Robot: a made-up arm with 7 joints. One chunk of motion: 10 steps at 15 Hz.
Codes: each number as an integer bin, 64 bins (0 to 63) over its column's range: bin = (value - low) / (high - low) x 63, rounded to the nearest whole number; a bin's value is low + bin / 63 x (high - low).
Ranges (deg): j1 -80.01..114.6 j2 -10..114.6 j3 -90.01..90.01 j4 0..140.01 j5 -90.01..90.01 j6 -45.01..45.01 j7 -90.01..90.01
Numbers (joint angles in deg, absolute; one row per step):
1: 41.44 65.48 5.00 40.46 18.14 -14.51 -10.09
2: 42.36 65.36 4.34 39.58 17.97 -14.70 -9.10
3: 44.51 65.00 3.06 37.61 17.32 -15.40 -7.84
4: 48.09 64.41 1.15 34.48 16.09 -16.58 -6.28
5: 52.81 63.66 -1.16 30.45 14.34 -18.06 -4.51
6: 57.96 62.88 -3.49 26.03 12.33 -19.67 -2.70
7: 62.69 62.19 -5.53 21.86 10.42 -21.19 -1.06
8: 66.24 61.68 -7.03 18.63 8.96 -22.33 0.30
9: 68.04 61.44 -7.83 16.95 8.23 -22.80 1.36
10: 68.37 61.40 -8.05 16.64 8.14 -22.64 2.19
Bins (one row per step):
1: 39 38 33 18 38 21 28
2: 40 38 33 18 38 21 28
3: 40 38 33 17 38 21 29
4: 41 38 32 16 37 20 29
5: 43 37 31 14 37 19 30
6: 45 37 30 12 36 18 31
7: 46 37 30 10 35 17 31
8: 47 36 29 8 35 16 32
9: 48 36 29 8 34 16 32
10: 48 36 29 7 34 16 32

